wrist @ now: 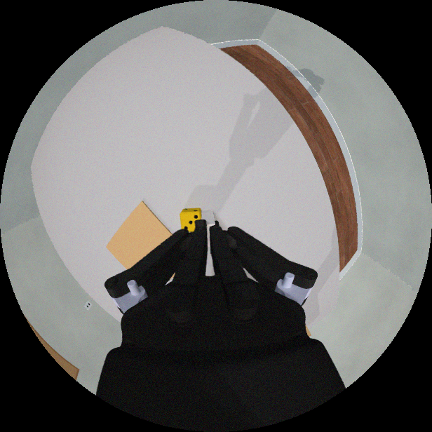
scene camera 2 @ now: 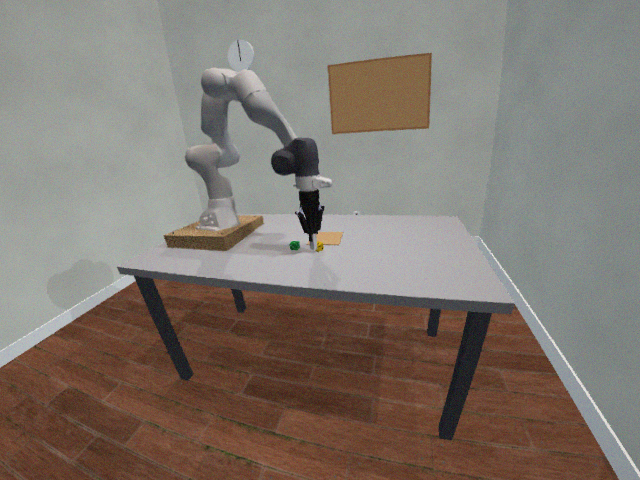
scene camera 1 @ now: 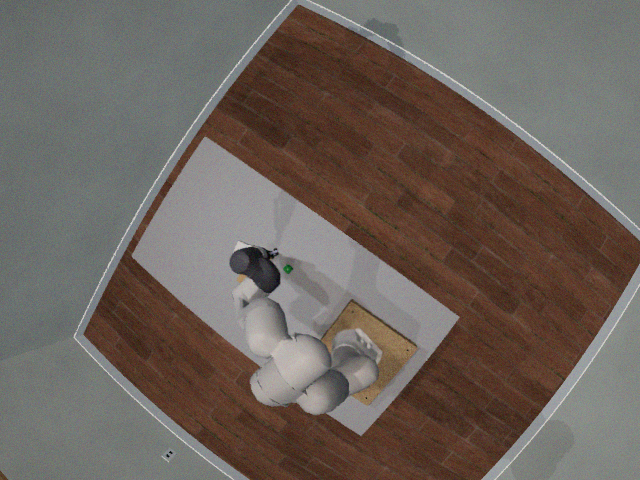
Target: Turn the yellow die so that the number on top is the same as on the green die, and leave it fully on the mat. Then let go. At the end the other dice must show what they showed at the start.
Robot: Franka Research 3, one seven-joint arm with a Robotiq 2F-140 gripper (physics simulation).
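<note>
The yellow die (scene camera 2: pixel 320 246) (wrist: pixel 190 220) is on the table beside my fingertips, off the mat. In the wrist view its large visible face shows three black pips in a diagonal; a narrow second face shows above it. I cannot tell whether it lies flat. My gripper (scene camera 1: pixel 273 252) (scene camera 2: pixel 313 246) (wrist: pixel 207 218) is shut and empty, pointing down, its pale tips low by the table and close against the die's side. The green die (scene camera 1: pixel 287 269) (scene camera 2: pixel 294 245) lies on the other side of the fingers; its top number is too small to read. The orange-tan mat (scene camera 1: pixel 240 278) (scene camera 2: pixel 333 238) (wrist: pixel 138 237) is partly hidden by the arm in scene camera 1.
The grey table (scene camera 1: pixel 206 206) (scene camera 2: pixel 403 263) (wrist: pixel 115 125) carries the arm's wooden base board (scene camera 1: pixel 395 348) (scene camera 2: pixel 196 241) at one end. The arm spans from this board to the dice and hides part of the table in scene camera 1.
</note>
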